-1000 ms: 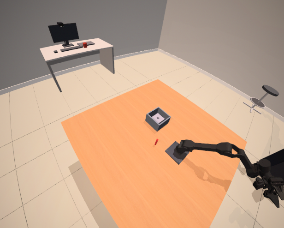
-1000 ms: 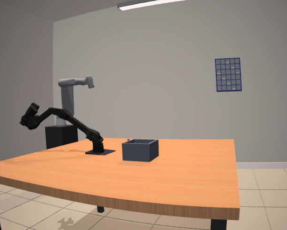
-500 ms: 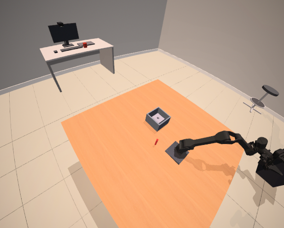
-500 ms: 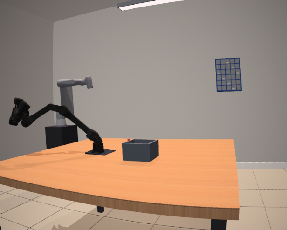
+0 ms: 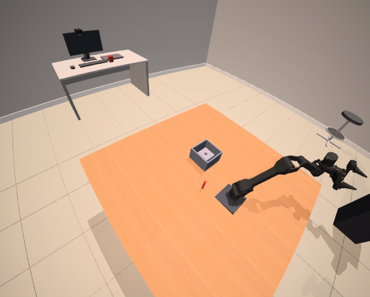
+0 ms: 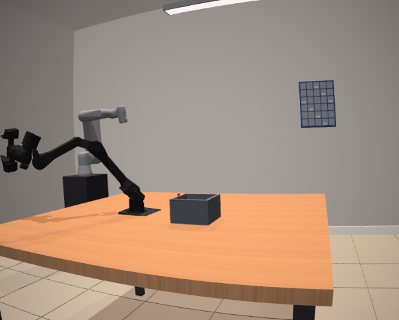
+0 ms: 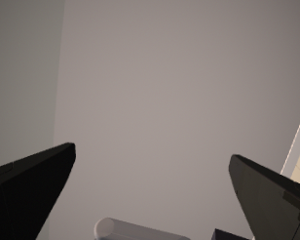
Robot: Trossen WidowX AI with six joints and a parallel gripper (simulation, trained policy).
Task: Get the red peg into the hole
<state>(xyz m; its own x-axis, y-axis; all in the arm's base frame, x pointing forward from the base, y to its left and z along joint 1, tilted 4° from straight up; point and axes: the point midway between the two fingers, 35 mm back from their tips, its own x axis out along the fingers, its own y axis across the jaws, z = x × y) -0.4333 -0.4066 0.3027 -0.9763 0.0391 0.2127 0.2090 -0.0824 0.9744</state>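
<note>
Right now the red peg is 610 mm ahead of my gripper tip, 530 mm to the left of it and 300 mm below it. Also, from my gripper tip: grey box: 770 mm ahead, 360 mm to the left, 320 mm below; plate: 770 mm ahead, 360 mm to the left, 300 mm below.
</note>
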